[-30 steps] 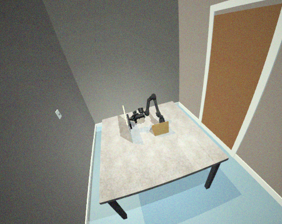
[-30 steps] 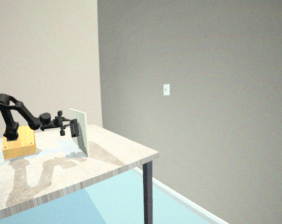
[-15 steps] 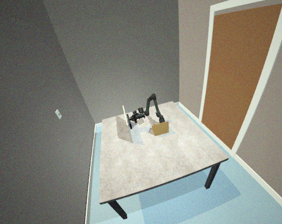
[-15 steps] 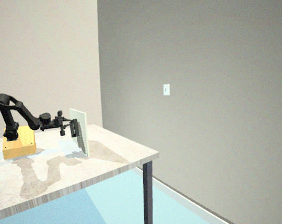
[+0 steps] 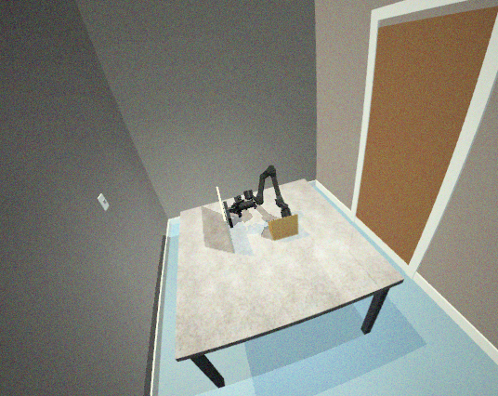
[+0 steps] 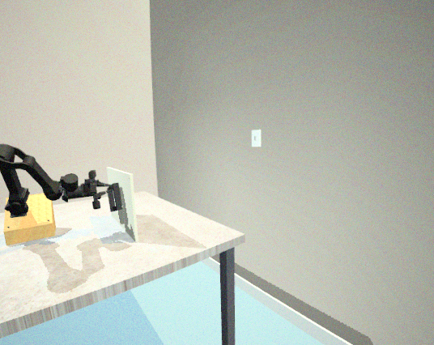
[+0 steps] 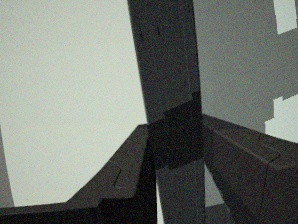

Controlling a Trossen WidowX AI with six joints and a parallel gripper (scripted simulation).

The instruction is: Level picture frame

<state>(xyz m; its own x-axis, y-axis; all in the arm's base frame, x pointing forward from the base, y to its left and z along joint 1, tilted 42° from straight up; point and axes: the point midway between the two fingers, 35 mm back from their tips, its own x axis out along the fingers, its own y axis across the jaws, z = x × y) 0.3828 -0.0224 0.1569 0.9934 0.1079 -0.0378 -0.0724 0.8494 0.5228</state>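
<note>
The picture frame lies 5 cm below my gripper tip, 2 cm to the right of it and 1 cm ahead of it. From my gripper tip the other things lie so: wall panel: 6 cm below, 2 cm ahead.
</note>
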